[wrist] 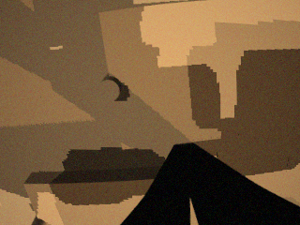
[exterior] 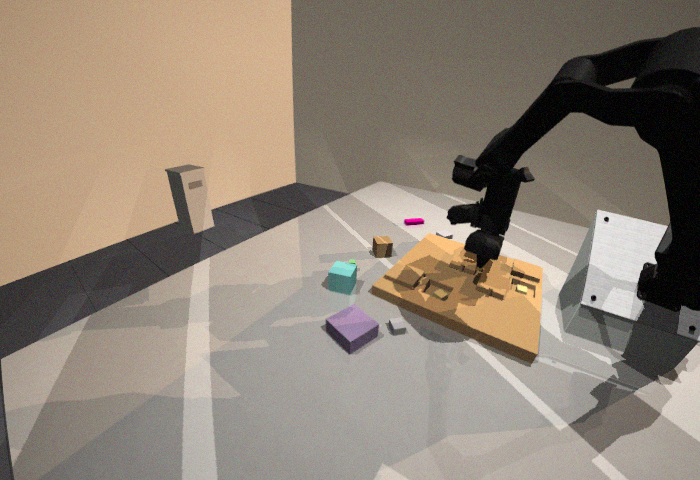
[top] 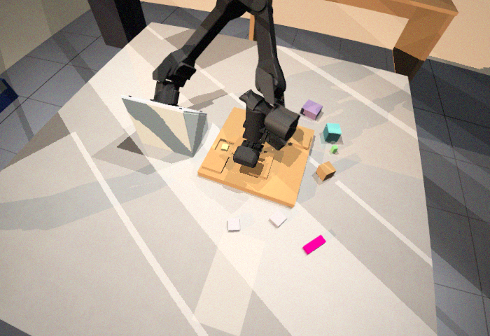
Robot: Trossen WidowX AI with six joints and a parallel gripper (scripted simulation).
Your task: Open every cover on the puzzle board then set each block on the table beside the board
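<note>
Now: gripper tip 3 cm to the right of the puzzle board, 1 cm short of it and 1 cm above it. Also, from my gripper tip: grey tile (22 cm to the right, 3 cm below, 2 cm ahead); brown cube (22 cm ahead, 4 cm to the left, 1 cm below); small grey cube (24 cm to the left, 7 cm ahead, 2 cm below).
</note>
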